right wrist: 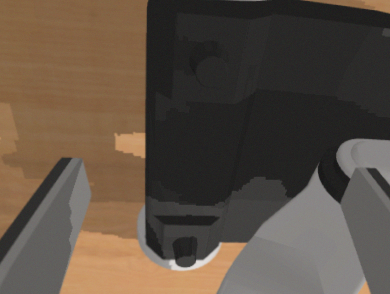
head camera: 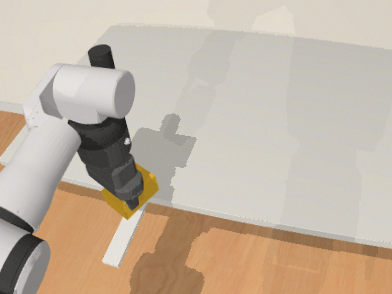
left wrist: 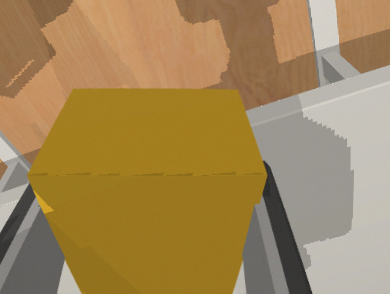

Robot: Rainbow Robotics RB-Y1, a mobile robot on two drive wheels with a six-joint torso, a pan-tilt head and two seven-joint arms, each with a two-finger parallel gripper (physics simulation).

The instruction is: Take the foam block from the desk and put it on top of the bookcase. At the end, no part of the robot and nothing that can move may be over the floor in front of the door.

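Places are measured from the robot's base along level axes (x ahead, y left, z up), in centimetres.
Pixels of known places: left gripper, fingertip midpoint: [head camera: 122, 197] [left wrist: 155, 178]; right gripper, fingertip midpoint: [right wrist: 217, 181].
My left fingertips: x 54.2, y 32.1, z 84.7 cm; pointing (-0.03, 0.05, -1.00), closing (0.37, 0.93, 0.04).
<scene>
Ahead of a thing's pixels: the offset from my left fingertips to its middle. "spot": to the spot under its first point. Level surfaces: height alone.
The yellow foam block @[dx +2.0, dy -0.9, dz +0.0 cm] [head camera: 149, 183] [left wrist: 155, 132] is held between the fingers of my left gripper [head camera: 133, 203] [left wrist: 155, 178], which is shut on it. In the head view, the block appears over the near edge of the light grey desk top @[dz -12.6 cm] [head camera: 260, 150] [left wrist: 372, 165]. No contact between block and desk can be made out. My right gripper [right wrist: 217, 181] is open, with its fingers wide apart and no object between them. The bookcase and the door do not show in these views.
Wooden floor @[dz -84.6 cm] [head camera: 235, 260] [left wrist: 150, 45] [right wrist: 60, 75] lies along the desk's near side. A white bar [head camera: 119, 247] [left wrist: 325, 22] extends over it from under the desk. In the right wrist view, the robot's black base [right wrist: 200, 145] and a grey robot part @[spot: dx -63.4, dy -37.3, dz -47.7 cm] [right wrist: 295, 240] show beyond the fingers.
</scene>
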